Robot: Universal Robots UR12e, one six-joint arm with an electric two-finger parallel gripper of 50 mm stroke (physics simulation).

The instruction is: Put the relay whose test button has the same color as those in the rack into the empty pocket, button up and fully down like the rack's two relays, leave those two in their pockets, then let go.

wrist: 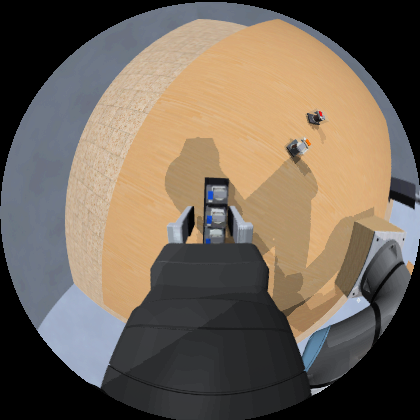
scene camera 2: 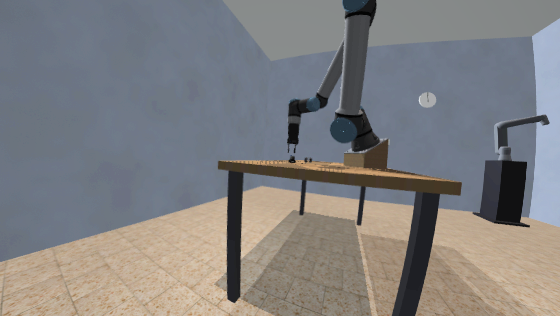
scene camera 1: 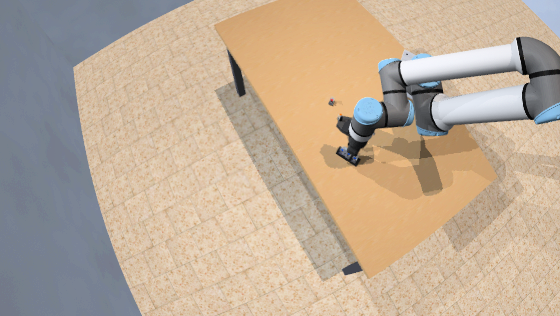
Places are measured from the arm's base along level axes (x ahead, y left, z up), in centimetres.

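Pixels of known places: gripper, fingertip midpoint: (wrist: 210, 214) (scene camera 2: 291, 153) (scene camera 1: 347, 150); arm's base at its link origin: (wrist: 381, 269) (scene camera 2: 365, 145).
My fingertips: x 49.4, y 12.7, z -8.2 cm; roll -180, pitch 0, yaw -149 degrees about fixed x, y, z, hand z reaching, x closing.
Observation:
Ahead of a thing's pixels: the offset from my fingertips to its top centre.
The black rack (scene camera 1: 345, 159) (wrist: 216, 180) stands on the table, with a relay in each of its three pockets. In the wrist view the far relay @(dx +0.4, dy -2.1, dz -1.7 cm) (wrist: 218, 193), the middle relay @(dx -1.0, dy +0.7, dz -1.7 cm) (wrist: 217, 217) and the near relay @(dx -2.5, dy +3.5, dz -1.7 cm) (wrist: 216, 234) show blue test buttons, facing up. The near one is partly hidden by the gripper body. All three look upright; small differences in depth cannot be told. My gripper (scene camera 2: 291, 151) (wrist: 210, 214) is open and empty, pointing down above the rack, with a gap below the fingertips in scene camera 2. Its fingers touch no relay.
A relay with an orange button @(dx -6.8, dy -15.8, dz -2.1 cm) (scene camera 1: 340, 118) (wrist: 298, 147) and a relay with a red button @(dx -8.0, dy -25.2, dz -2.1 cm) (scene camera 1: 331, 102) (wrist: 316, 117) are on the table, away from the rack. The robot's base block (scene camera 2: 354, 159) (wrist: 356, 255) stands at the table's other side.

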